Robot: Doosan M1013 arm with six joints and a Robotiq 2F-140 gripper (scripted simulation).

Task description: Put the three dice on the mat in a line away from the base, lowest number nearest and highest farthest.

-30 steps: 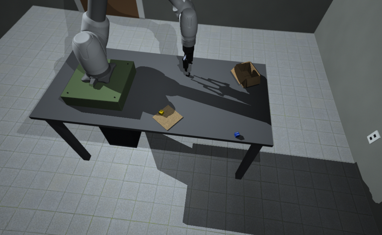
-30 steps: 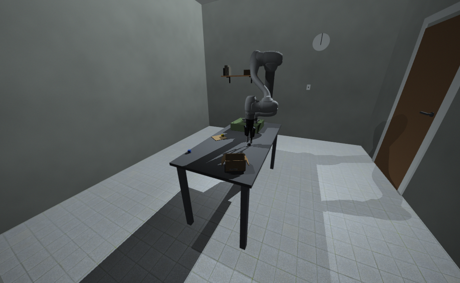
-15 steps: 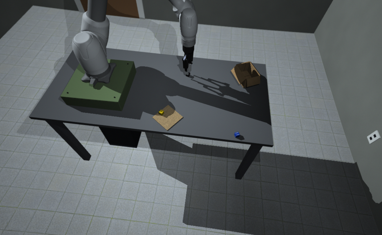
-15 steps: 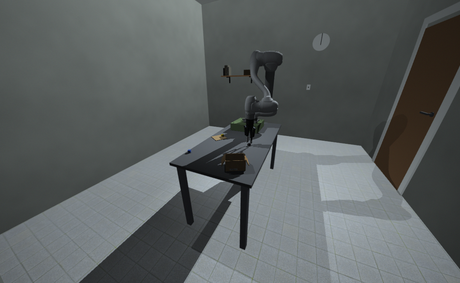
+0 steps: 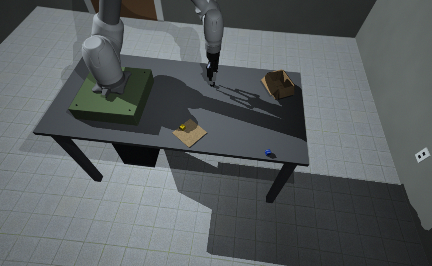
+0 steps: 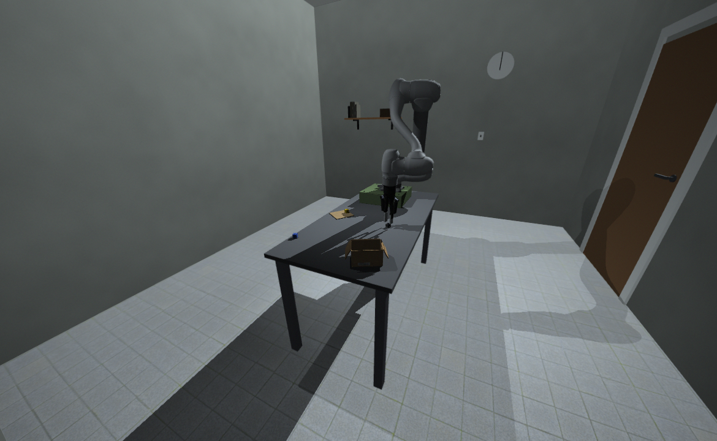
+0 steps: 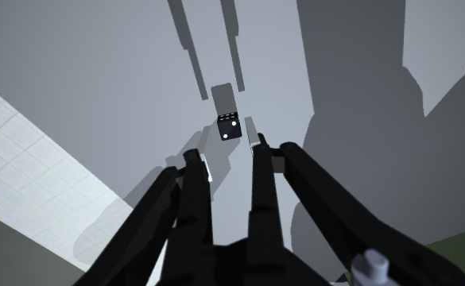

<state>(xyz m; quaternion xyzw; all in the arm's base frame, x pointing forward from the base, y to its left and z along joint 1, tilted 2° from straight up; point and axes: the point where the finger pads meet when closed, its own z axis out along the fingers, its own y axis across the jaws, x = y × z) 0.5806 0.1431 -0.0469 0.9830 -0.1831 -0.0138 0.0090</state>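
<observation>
My hand is 5 cm above the black die. The rest, counted from my hand: tan mat 9 cm behind, 39 cm to the right, 6 cm below; then cardboard box 42 cm ahead, 2 cm to the left, 2 cm below; then yellow die 13 cm behind, 37 cm to the right, 5 cm below.
</observation>
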